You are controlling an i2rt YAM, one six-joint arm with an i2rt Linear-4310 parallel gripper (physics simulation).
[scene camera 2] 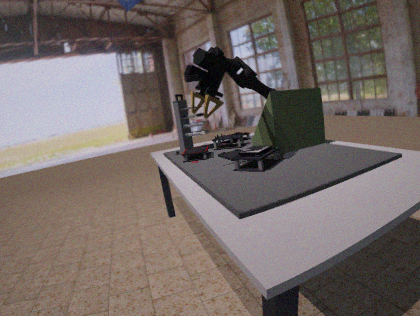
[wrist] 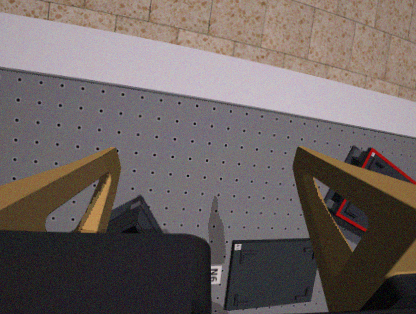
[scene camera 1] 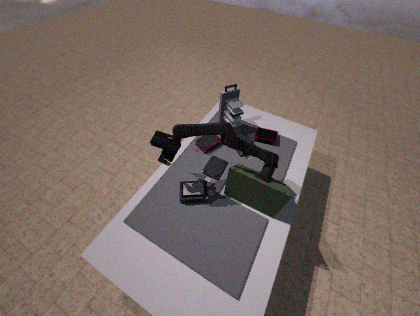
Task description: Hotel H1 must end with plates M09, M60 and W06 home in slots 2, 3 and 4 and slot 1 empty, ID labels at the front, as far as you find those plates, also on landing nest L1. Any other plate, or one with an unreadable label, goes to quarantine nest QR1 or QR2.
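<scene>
My gripper is open and empty, high above the perforated mat near the table edge. The hotel stands upright at the far end with several light shelves; which slots hold plates, and any plate labels, cannot be read. A light grey plate lies on a dark raised nest; this nest's dark corner also shows in the wrist view. Two red-outlined nests, one left and one right, stand near the hotel; their labels are unreadable.
A flat dark nest lies beside the white label N6, with a small A1-like mark at its corner. The green arm base stands at the table's side. The arm reaches over the mat between base and hotel.
</scene>
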